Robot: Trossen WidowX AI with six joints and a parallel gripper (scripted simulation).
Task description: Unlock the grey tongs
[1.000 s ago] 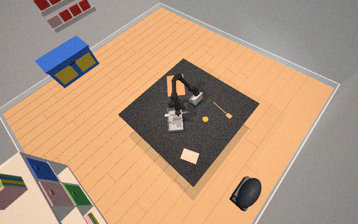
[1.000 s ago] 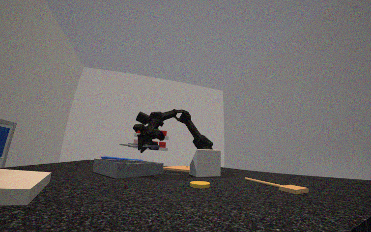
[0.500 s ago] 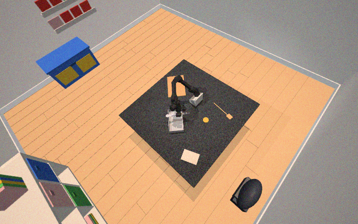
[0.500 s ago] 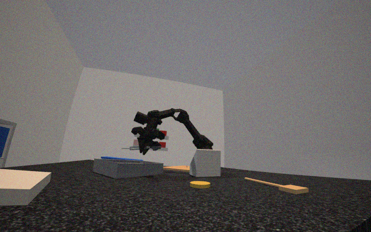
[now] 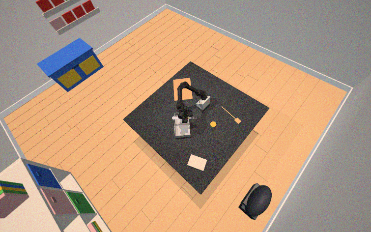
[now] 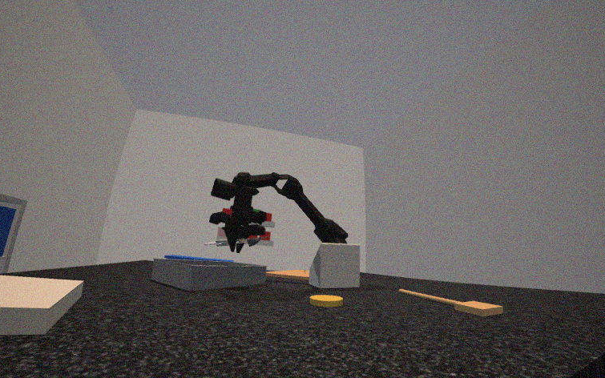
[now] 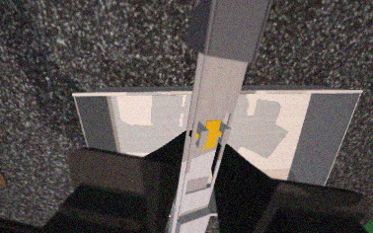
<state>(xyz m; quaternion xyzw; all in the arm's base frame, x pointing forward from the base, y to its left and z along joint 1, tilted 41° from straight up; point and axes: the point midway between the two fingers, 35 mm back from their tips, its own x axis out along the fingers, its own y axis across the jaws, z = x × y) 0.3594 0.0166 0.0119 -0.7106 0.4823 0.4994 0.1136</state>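
Now: the yellow lock piece 2 cm behind my gripper tip, 2 cm to the left of it and 4 cm above it. Also, from my gripper tip: wooden board (35 cm behind, 39 cm to the right, 9 cm below); grey roasting tin (6 cm ahead, 2 cm to the right, 7 cm below); cream slab (29 cm ahead, 40 cm to the left, 8 cm below).
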